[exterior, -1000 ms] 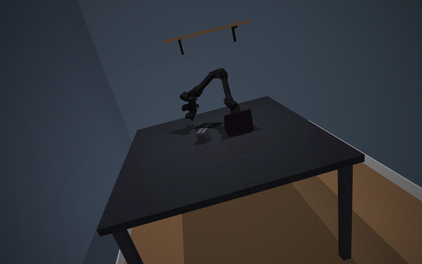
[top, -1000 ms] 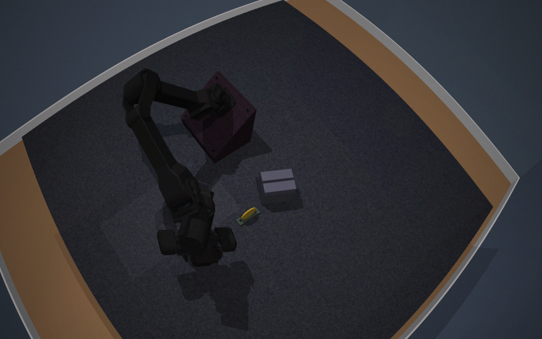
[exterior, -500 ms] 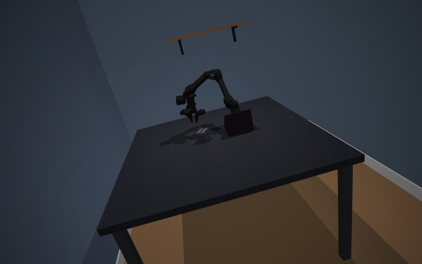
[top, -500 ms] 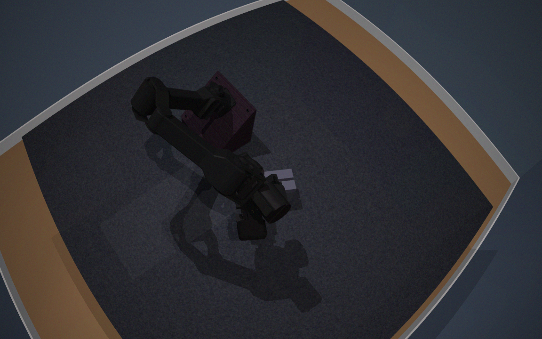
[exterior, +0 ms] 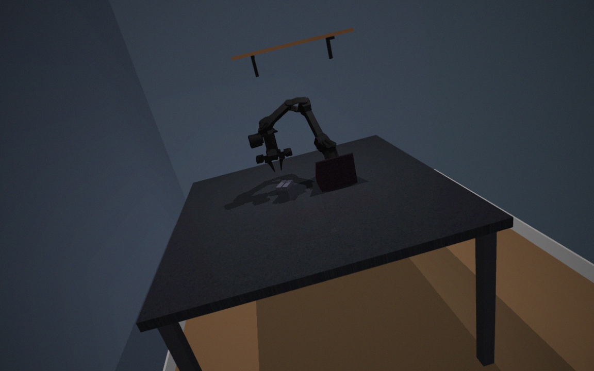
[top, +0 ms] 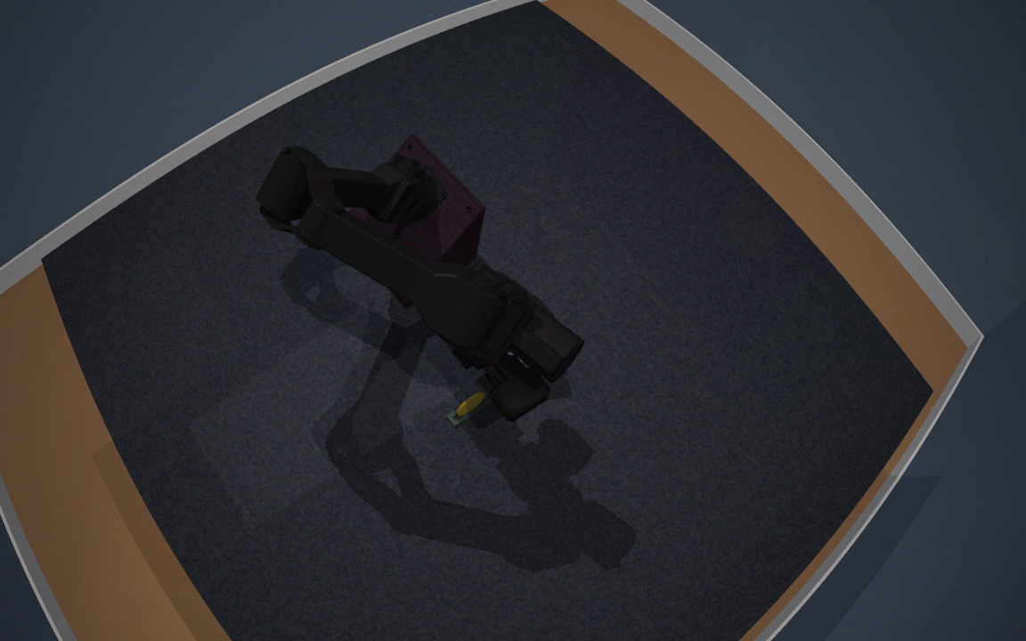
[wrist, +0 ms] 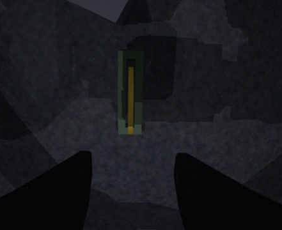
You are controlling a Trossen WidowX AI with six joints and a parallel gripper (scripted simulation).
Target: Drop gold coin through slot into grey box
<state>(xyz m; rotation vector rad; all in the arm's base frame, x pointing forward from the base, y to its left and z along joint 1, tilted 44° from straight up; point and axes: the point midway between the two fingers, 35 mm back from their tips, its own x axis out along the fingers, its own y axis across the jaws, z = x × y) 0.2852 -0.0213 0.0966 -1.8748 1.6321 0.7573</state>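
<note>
Now: gripper tip 9 cm above the gold coin.
</note>
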